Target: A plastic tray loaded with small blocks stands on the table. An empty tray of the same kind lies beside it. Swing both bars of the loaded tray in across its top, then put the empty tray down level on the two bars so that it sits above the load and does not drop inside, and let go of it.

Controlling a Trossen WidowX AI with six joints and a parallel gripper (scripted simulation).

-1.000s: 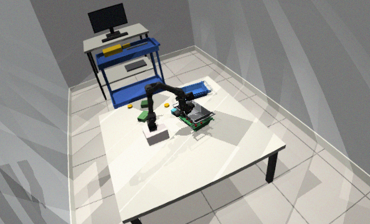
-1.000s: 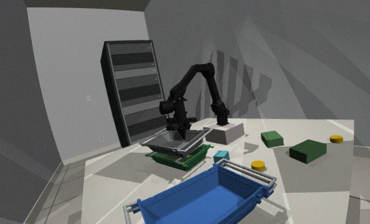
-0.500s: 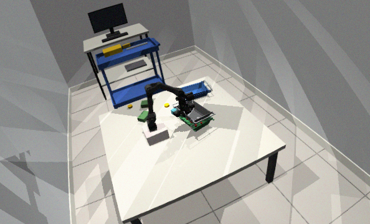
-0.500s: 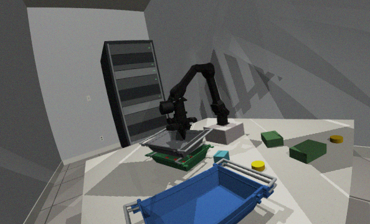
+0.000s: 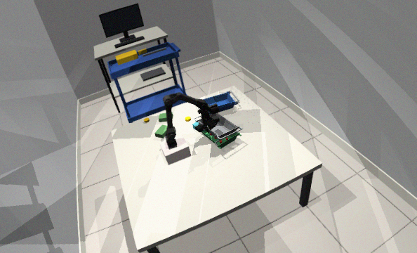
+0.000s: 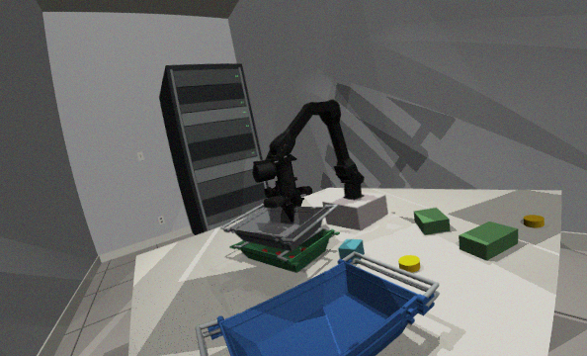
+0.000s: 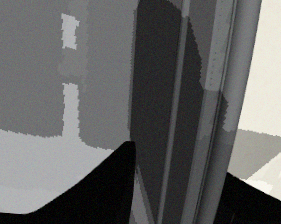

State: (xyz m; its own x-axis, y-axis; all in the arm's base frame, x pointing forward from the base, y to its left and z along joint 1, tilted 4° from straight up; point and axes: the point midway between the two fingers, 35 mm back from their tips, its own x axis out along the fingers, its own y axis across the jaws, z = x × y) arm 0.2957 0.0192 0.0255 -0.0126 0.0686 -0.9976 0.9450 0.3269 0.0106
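Right now my gripper tip is 8 cm short of the grey tray, 3 cm to the right of it and 2 cm below it. Round my gripper tip: teal cube: 5 cm behind, 22 cm to the left, 7 cm below.
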